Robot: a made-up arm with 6 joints. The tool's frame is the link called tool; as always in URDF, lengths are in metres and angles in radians. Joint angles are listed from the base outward.
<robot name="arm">
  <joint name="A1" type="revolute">
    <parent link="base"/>
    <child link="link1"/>
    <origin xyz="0 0 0.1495" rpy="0 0 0"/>
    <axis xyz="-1 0 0"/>
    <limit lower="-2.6" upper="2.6"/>
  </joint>
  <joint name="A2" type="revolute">
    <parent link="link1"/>
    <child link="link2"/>
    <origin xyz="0.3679 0.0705 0.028" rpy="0 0 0"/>
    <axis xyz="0 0 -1"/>
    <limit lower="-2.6" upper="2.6"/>
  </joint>
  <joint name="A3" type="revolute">
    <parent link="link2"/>
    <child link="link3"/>
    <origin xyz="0.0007 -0.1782 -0.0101" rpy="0 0 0"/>
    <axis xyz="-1 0 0"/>
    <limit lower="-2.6" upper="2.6"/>
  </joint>
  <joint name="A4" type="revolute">
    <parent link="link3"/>
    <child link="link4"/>
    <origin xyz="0.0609 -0.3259 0.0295" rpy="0 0 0"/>
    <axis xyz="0 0 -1"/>
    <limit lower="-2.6" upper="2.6"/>
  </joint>
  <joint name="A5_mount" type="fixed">
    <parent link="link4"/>
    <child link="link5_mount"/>
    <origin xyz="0.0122 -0.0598 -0.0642" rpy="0 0 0"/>
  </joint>
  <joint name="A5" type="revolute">
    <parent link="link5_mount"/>
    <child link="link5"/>
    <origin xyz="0.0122 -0.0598 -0.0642" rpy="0 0 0"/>
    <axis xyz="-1 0 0"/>
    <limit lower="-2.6" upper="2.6"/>
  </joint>
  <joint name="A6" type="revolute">
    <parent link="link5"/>
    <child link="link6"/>
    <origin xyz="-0.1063 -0.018 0.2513" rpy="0 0 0"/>
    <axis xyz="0 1 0"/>
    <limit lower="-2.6" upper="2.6"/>
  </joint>
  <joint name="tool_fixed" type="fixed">
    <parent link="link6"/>
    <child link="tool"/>
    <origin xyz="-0.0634 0.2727 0.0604" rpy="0 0 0"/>
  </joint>
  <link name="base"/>
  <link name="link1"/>
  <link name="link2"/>
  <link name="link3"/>
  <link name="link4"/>
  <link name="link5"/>
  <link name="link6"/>
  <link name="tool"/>
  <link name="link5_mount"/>
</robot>
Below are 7 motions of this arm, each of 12 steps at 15 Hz.
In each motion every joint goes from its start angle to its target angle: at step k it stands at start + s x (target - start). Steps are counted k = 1, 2, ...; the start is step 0. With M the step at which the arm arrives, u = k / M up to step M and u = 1 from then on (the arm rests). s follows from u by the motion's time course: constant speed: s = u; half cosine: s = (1 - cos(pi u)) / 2; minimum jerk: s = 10 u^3 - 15 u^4 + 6 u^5.
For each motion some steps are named. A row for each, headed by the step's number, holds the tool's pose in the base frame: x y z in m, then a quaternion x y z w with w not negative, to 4 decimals.
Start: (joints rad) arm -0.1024 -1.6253 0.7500 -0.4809 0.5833 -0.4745
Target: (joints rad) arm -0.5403 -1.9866 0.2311 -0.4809 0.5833 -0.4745
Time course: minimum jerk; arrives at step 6
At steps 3, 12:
3: 0.7506 -0.0709 0.2287 -0.0643 -0.5934 0.7653 0.2409
12: 0.7782 0.0028 0.2116 0.0880 -0.6270 0.7517 0.1844

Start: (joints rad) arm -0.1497 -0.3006 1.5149 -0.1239 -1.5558 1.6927
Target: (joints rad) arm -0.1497 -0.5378 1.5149 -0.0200 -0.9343 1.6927
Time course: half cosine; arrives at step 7
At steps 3, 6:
3: 0.4354 0.0015 0.8648 -0.1727 0.7370 0.1087 0.6444
6: 0.3758 0.0734 0.7532 -0.3158 0.6564 0.0190 0.6849

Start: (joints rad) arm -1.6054 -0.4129 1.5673 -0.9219 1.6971 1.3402
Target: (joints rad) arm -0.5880 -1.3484 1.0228 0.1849 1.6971 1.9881
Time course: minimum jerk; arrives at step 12
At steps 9, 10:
9: 0.9683 -0.0448 0.1149 -0.3034 0.0310 -0.6400 0.7052
10: 0.9790 -0.0003 0.1372 -0.2874 0.0423 -0.6357 0.7152

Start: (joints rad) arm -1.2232 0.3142 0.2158 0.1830 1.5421 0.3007
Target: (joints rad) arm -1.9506 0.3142 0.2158 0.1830 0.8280 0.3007
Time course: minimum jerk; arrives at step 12
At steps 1, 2, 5, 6, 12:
1: 0.2423 0.1971 -0.1827 -0.2470 0.3790 -0.0767 0.8885
2: 0.2452 0.2006 -0.1707 -0.2267 0.3798 -0.0735 0.8939
5: 0.2712 0.2029 -0.0571 -0.0141 0.3842 -0.0408 0.9222
6: 0.2809 0.1854 -0.0125 0.0917 0.3837 -0.0246 0.9186
12: 0.2973 0.0850 0.0510 0.4228 0.3699 0.0264 0.8269

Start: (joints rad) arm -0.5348 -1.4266 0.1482 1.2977 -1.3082 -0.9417
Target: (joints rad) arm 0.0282 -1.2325 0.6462 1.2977 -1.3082 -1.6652
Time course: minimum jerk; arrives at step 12
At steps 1, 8, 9, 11, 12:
1: 0.7112 -0.3354 0.2534 0.7361 -0.3193 -0.2788 0.5277
8: 0.5851 -0.2404 0.4444 0.5031 -0.6976 -0.2863 0.4223
9: 0.5692 -0.2176 0.4648 0.4753 -0.7396 -0.2706 0.3922
11: 0.5546 -0.1949 0.4820 0.4513 -0.7756 -0.2530 0.3617
12: 0.5538 -0.1937 0.4829 0.4501 -0.7773 -0.2520 0.3600

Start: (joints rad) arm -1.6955 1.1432 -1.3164 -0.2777 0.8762 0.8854
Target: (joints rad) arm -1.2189 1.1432 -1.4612 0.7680 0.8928 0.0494
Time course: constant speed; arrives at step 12
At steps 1, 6, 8, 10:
1: 0.2341 0.0346 0.2456 0.8423 0.3953 -0.1501 0.3343
6: 0.2910 0.0058 0.1553 0.8038 0.4288 -0.2684 0.3129
8: 0.3138 -0.0047 0.1183 0.7815 0.4438 -0.3120 0.3082
10: 0.3366 -0.0143 0.0813 0.7556 0.4595 -0.3527 0.3058

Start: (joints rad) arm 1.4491 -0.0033 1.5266 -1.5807 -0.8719 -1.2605
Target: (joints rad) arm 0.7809 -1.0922 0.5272 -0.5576 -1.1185 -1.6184
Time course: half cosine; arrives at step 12
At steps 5, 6, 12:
5: 0.5641 0.5276 0.3996 -0.3749 0.1530 0.4391 0.8020
6: 0.6041 0.4840 0.4890 -0.2511 0.0820 0.4868 0.8326
12: 0.8686 0.2294 0.5923 0.2442 -0.1277 0.4230 0.8632

